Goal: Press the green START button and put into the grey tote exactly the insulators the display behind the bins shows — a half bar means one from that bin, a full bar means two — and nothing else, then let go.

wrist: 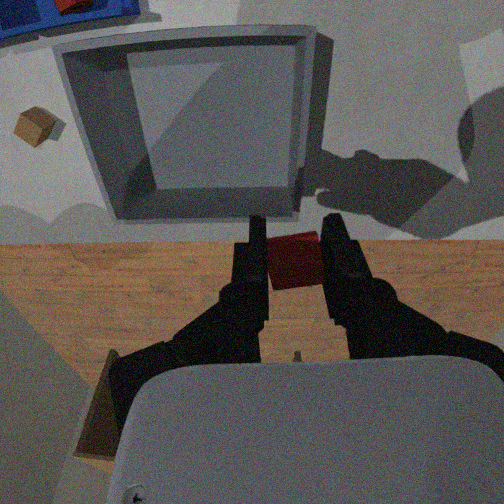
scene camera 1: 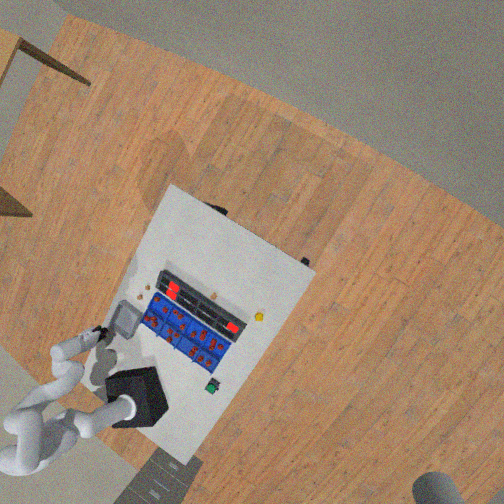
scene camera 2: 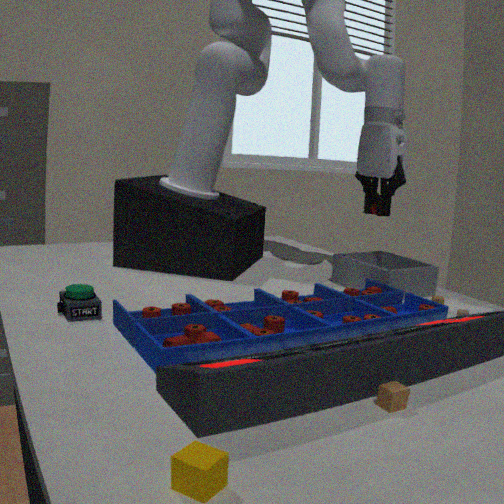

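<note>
My gripper is shut on a dark red insulator, held high in the air. It hangs beside the near edge of the grey tote, over the table's rim; the tote is empty. In scene camera 2 the gripper is above and slightly left of the tote. The blue bins hold several red insulators. The display behind them shows a full red bar at one end and a half bar at the other. The green START button sits at the left.
The black robot base stands behind the bins. A yellow cube and a tan cube lie in front of the display. Another tan cube lies beside the tote. The table edge runs just under the gripper.
</note>
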